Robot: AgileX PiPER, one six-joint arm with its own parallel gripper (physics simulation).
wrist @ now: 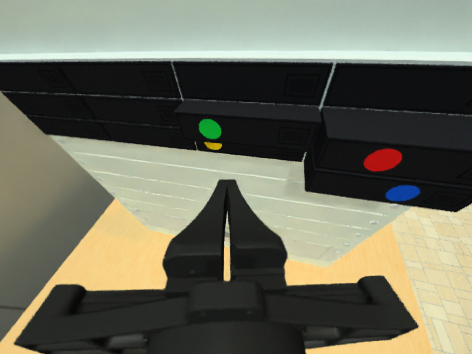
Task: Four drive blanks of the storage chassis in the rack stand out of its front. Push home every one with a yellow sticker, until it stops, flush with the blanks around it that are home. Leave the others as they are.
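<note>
The blank with a green sticker (252,127) stands out in the middle row of the wrist view. Below it, the blank with a yellow sticker (250,149) is partly hidden; its lower front edge runs in line with the bottom-row blanks to its left, so it looks flush with them. At the right, the blank with a red sticker (345,154) and the blank with a blue sticker (350,185) below it both stand well out. My gripper (227,189) is shut, with its fingertips together and empty, in front of and below the yellow-stickered blank, apart from it.
Flush dark blanks (117,80) fill the left columns and the top row. A pale top surface (230,27) lies above the blanks, and a pale lined panel (150,175) below them. A grey surface (40,210) stands at the left. Wooden surface (120,260) and tiled floor (440,270) show lower down.
</note>
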